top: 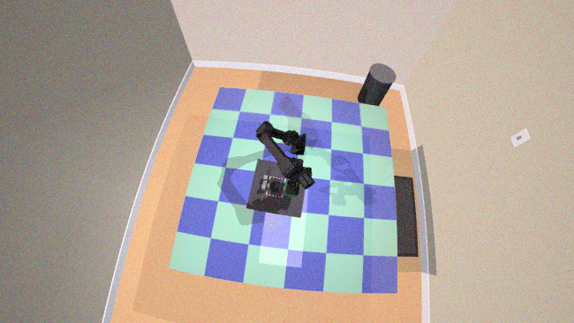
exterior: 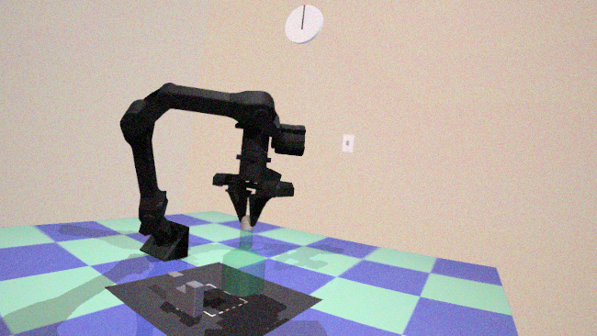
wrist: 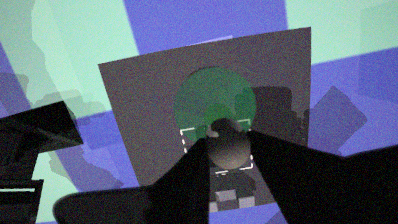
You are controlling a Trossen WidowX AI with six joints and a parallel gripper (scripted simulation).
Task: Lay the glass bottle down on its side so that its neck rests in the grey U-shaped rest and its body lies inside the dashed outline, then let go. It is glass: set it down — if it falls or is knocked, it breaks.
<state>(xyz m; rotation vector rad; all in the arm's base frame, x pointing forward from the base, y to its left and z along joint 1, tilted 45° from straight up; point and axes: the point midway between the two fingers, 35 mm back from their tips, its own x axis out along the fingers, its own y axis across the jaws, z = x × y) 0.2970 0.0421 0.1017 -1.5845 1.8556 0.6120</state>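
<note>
Right now my gripper tip is 1 cm past the dark mat, 8 cm to the left of it and 14 cm above it. Also, from my gripper tip: green glass bottle (5 cm below).
</note>
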